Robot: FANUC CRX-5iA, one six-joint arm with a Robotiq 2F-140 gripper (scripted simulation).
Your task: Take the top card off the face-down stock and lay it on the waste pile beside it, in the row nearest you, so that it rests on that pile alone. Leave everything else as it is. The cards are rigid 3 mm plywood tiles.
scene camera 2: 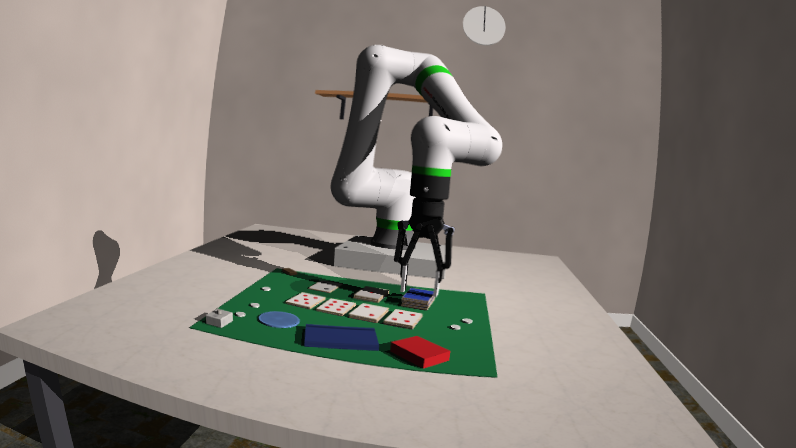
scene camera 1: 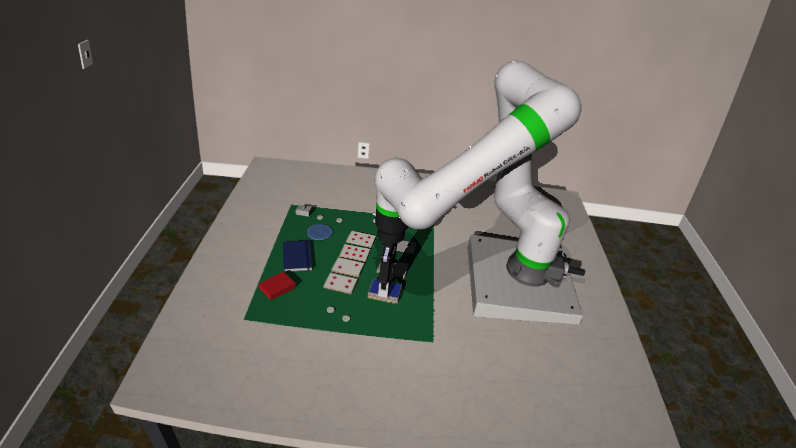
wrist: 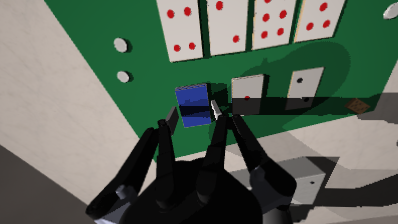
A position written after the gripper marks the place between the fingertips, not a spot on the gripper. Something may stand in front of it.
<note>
In view: the gripper [scene camera 2: 419,293] and a red box [scene camera 2: 423,353].
The gripper shows as well in the wrist view [wrist: 194,109]. The wrist view misses the red box: it is out of frame.
</note>
